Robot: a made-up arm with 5 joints.
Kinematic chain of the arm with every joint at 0, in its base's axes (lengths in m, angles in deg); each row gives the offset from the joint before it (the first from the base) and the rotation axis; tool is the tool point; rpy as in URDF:
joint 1: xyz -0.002 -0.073 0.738 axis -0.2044 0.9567 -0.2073
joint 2: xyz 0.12 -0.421 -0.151 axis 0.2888 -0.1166 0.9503
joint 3: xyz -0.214 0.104 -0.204 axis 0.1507 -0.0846 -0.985
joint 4: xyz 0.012 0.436 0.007 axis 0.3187 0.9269 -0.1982
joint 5: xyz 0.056 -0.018 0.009 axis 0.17 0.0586 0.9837
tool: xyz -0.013 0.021 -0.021 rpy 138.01 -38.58 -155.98
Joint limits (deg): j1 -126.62..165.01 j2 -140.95..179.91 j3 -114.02..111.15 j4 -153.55..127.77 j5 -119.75..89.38
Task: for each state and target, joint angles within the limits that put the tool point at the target. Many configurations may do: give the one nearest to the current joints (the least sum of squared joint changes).
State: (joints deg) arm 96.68 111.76 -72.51 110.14 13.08
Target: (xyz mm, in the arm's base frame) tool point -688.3 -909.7 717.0
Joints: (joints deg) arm 92.19 122.51 -111.83 110.68 17.88
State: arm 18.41 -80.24 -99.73 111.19 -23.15
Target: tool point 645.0 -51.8 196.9
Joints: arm -18.68 -124.74 -67.24 108.94 -17.64
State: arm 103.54 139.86 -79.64 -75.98 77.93
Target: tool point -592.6 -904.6 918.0
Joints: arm 62.51 122.11 -31.37 -70.49 85.26
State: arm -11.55 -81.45 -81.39 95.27 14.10
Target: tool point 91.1 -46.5 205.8
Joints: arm -58.00 -51.29 -113.37 94.56 15.53
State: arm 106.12 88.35 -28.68 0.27 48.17
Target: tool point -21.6 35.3 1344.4
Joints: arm 125.96 40.06 -25.03 2.68 42.42
